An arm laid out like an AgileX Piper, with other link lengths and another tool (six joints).
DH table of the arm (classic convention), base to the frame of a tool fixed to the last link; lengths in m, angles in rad. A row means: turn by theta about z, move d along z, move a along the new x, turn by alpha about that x. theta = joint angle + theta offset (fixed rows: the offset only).
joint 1: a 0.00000  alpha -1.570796  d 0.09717  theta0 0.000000
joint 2: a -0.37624  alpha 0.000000  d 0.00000  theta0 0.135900
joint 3: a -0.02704  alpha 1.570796  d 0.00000  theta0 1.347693
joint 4: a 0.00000  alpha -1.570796  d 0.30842  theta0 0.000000
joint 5: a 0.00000  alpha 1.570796  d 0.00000  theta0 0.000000
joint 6: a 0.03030  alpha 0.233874  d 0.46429  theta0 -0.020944
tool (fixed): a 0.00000  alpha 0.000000  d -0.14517  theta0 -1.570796
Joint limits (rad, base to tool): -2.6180..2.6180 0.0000..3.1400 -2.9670..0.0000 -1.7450..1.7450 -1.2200..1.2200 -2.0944..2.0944
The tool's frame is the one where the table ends.
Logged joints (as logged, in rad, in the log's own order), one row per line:
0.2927, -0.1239, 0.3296, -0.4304, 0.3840, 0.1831
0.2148, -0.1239, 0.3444, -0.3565, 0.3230, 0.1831
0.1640, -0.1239, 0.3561, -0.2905, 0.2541, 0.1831
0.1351, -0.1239, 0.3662, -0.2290, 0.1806, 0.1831
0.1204, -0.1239, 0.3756, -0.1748, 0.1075, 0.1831
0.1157, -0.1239, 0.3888, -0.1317, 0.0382, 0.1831
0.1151, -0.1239, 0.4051, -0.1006, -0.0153, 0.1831
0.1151, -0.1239, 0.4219, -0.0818, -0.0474, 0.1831
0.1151, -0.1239, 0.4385, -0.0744, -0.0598, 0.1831
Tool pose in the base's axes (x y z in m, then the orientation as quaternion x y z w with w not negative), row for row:
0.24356, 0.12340, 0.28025, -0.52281, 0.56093, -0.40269, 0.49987
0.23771, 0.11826, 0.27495, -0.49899, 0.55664, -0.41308, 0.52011
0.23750, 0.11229, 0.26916, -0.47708, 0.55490, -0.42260, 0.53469
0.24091, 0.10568, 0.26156, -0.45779, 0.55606, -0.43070, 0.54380
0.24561, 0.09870, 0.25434, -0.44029, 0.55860, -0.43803, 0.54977
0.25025, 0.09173, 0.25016, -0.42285, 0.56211, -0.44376, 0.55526
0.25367, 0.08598, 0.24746, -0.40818, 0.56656, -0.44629, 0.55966
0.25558, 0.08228, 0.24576, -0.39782, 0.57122, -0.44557, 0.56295
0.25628, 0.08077, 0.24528, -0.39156, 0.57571, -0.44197, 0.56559
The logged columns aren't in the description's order. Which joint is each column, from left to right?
Columns, left to right: joint 2, joint 6, joint 4, joint 3, joint 5, joint 1.
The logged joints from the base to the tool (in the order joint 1, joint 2, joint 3, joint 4, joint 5, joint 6), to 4 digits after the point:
0.1831, 0.2927, -0.4304, 0.3296, 0.3840, -0.1239
0.1831, 0.2148, -0.3565, 0.3444, 0.3230, -0.1239
0.1831, 0.1640, -0.2905, 0.3561, 0.2541, -0.1239
0.1831, 0.1351, -0.2290, 0.3662, 0.1806, -0.1239
0.1831, 0.1204, -0.1748, 0.3756, 0.1075, -0.1239
0.1831, 0.1157, -0.1317, 0.3888, 0.0382, -0.1239
0.1831, 0.1151, -0.1006, 0.4051, -0.0153, -0.1239
0.1831, 0.1151, -0.0818, 0.4219, -0.0474, -0.1239
0.1831, 0.1151, -0.0744, 0.4385, -0.0598, -0.1239

